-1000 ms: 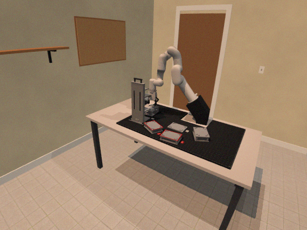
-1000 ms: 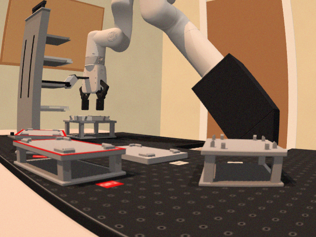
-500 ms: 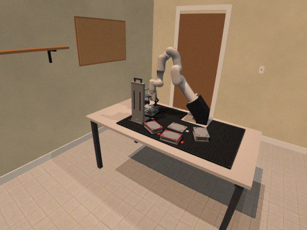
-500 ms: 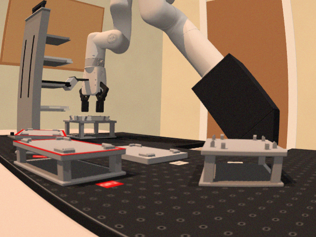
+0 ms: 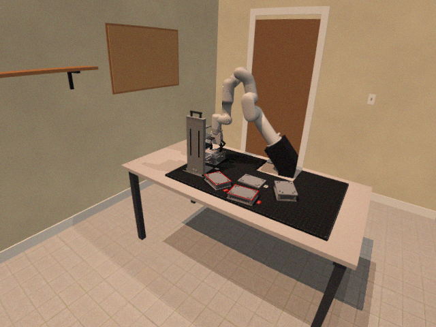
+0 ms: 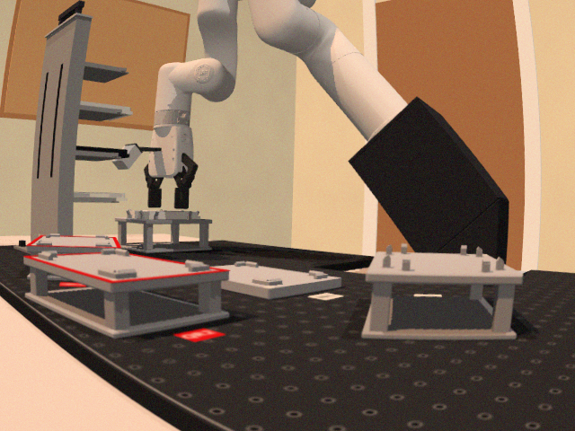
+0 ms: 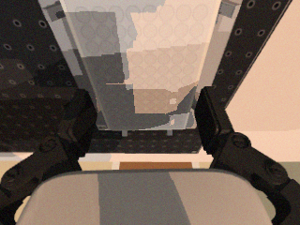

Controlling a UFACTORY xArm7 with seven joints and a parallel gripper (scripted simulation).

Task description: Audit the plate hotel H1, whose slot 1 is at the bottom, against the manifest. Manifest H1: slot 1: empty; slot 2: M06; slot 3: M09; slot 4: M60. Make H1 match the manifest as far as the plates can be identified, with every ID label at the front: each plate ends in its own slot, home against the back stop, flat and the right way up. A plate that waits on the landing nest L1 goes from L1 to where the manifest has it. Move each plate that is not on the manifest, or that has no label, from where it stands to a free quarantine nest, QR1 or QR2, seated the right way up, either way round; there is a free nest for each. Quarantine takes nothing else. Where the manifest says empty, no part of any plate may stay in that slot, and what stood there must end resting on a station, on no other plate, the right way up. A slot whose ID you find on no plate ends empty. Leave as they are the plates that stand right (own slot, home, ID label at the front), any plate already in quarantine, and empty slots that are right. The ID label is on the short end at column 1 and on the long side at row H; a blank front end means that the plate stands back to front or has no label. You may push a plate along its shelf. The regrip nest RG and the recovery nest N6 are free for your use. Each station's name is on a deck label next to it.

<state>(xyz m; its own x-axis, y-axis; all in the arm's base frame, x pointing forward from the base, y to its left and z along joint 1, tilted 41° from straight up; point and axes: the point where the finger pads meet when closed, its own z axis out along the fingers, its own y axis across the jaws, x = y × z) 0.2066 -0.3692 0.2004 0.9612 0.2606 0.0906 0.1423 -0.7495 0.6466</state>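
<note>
The pale plate is 10 mm ahead of my hand and 20 mm below it. Round my hand: clear plate 190 mm ahead, 30 mm to the left, 10 mm above; H1 deck label 120 mm ahead, 120 mm to the left, 90 mm below; RG label 90 mm behind, 10 mm to the right, 90 mm below.
</note>
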